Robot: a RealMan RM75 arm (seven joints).
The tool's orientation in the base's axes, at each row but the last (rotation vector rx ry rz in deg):
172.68, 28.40, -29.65
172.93, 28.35, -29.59
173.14, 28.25, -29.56
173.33, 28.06, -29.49
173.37, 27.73, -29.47
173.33, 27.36, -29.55
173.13, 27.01, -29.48
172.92, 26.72, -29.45
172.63, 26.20, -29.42
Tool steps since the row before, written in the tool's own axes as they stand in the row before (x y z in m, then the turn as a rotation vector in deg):
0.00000, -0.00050, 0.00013, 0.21, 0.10, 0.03
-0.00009, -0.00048, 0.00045, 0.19, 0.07, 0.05
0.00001, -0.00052, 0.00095, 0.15, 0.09, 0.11
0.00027, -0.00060, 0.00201, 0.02, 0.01, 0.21
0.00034, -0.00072, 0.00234, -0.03, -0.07, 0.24
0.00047, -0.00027, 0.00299, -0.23, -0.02, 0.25
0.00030, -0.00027, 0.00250, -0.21, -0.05, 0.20
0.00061, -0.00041, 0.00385, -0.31, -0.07, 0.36
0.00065, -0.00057, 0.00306, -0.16, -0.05, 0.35
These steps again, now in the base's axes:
-0.00020, 0.00046, -0.00012, 0.21, -0.03, -0.10
-0.00038, 0.00039, -0.00039, 0.18, -0.01, -0.11
-0.00046, 0.00041, -0.00089, 0.13, -0.05, -0.15
-0.00058, 0.00048, -0.00198, -0.05, -0.02, -0.21
-0.00066, 0.00059, -0.00231, -0.12, 0.04, -0.22
-0.00061, 0.00014, -0.00297, -0.29, -0.07, -0.16
-0.00060, 0.00012, -0.00246, -0.27, -0.03, -0.12
-0.00079, 0.00021, -0.00383, -0.41, -0.06, -0.24
-0.00055, 0.00042, -0.00310, -0.27, -0.03, -0.28

